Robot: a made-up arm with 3 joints.
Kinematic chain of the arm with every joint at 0, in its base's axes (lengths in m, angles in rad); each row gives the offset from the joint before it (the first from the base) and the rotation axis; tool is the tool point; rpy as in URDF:
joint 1: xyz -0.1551 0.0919 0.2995 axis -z
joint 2: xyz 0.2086 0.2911 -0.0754 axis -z
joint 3: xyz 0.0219 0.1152 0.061 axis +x
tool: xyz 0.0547 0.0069 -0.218 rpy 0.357 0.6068 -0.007
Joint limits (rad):
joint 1: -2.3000..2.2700
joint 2: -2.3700..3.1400
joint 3: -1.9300..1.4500
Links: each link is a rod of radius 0.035 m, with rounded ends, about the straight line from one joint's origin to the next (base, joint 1, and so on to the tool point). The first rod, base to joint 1, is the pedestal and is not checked.
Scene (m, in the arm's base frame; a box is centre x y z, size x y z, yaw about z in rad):
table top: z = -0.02
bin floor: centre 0 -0.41 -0.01 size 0.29 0.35 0.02 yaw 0.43
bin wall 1: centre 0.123 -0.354 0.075 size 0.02 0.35 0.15 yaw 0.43
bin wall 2: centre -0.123 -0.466 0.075 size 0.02 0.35 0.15 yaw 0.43
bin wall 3: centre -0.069 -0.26 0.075 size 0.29 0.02 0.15 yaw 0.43
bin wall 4: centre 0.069 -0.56 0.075 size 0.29 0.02 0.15 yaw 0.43
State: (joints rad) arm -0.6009 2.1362 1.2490
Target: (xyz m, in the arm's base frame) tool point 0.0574 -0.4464 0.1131
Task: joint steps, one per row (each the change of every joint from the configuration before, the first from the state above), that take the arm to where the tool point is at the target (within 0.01 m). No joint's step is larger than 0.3 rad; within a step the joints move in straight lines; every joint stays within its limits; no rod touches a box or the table.
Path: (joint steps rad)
1: 0.2721 -0.0709 0.0100
2: 0.2720 -0.0709 0.0101
3: 0.2721 -0.0709 0.0100
4: 0.2721 -0.0709 0.0101
5: 0.2720 -0.0709 0.0100
6: 0.2721 -0.0709 0.0101
7: 0.2721 -0.0709 0.0100
8: 0.2720 -0.0709 0.0101
9: 0.0871 -0.1703 -0.2329
10: 0.0872 -0.1702 -0.2330
11: 0.0871 -0.1703 -0.2329

